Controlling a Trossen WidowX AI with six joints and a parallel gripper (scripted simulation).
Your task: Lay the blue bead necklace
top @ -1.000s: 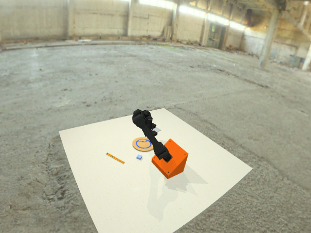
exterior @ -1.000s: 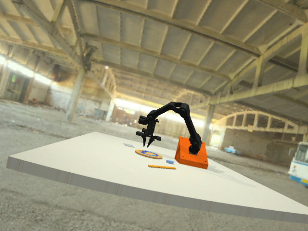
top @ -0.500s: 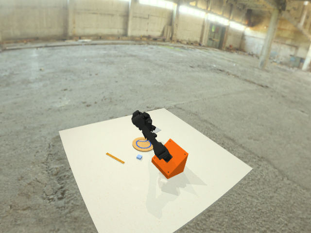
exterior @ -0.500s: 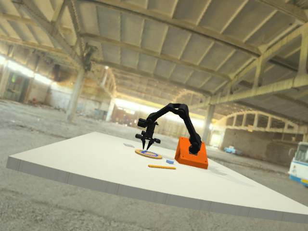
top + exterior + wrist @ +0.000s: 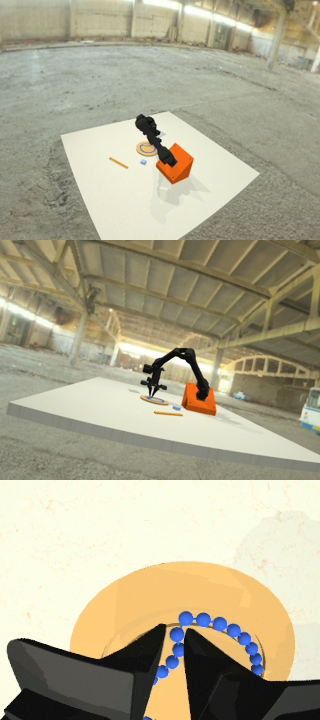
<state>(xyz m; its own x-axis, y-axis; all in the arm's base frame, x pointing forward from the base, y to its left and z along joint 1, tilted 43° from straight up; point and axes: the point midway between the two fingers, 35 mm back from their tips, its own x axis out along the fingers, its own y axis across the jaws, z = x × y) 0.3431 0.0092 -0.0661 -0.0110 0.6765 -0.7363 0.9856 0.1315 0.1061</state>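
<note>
Right now the round tan bead board is 5 cm to the left of my gripper tip, 3 cm behind it and 1 cm below it. From my gripper tip the other things lie so: flat grey tile 18 cm to the right, 13 cm ahead, 1 cm below; then small light-blue block 17 cm to the left, 16 cm behind, 1 cm below.
</note>
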